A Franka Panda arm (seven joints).
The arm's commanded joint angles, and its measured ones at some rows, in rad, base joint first. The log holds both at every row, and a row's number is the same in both.
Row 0, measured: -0.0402, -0.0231, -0.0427, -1.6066, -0.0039, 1.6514, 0.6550
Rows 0 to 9, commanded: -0.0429, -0.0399, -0.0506, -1.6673, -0.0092, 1.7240, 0.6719; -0.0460, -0.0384, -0.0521, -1.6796, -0.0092, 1.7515, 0.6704; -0.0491, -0.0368, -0.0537, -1.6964, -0.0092, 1.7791, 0.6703; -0.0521, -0.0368, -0.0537, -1.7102, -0.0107, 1.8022, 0.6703; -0.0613, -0.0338, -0.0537, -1.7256, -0.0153, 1.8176, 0.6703; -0.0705, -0.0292, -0.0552, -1.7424, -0.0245, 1.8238, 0.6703; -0.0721, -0.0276, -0.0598, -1.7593, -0.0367, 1.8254, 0.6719; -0.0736, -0.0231, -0.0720, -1.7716, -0.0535, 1.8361, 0.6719; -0.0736, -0.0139, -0.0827, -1.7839, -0.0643, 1.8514, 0.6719; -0.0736, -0.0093, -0.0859, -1.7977, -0.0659, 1.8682, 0.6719
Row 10, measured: -0.0705, -0.0128, -0.0708, -1.7468, -0.0347, 1.8119, 0.6568
